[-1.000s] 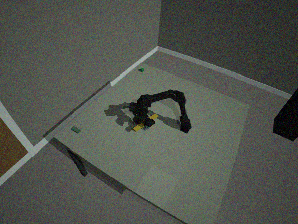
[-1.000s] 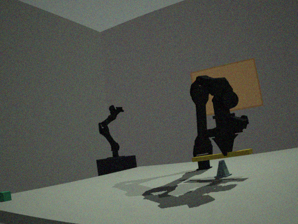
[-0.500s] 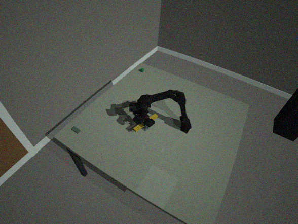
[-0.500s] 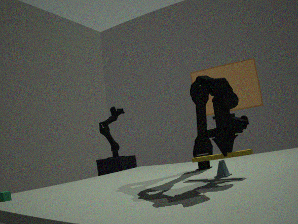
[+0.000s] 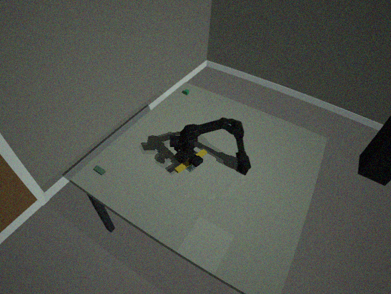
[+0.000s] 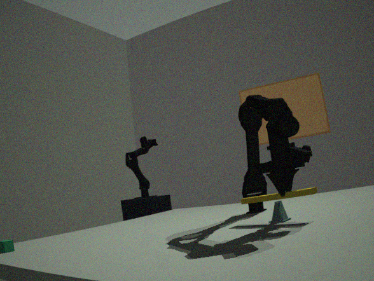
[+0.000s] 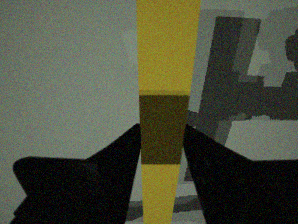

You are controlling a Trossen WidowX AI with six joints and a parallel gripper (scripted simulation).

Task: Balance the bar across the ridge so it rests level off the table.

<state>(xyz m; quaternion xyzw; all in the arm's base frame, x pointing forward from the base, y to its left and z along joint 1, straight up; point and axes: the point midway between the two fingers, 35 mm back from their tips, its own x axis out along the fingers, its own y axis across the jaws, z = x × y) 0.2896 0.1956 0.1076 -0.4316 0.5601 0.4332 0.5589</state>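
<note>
My gripper tip is now 1 cm past the yellow bar and 3 cm to the left of it. Also, from my gripper tip: grey-green block: 45 cm ahead, 30 cm to the left, 6 cm below; then green cube: 45 cm ahead, 70 cm to the right, 6 cm below.
</note>
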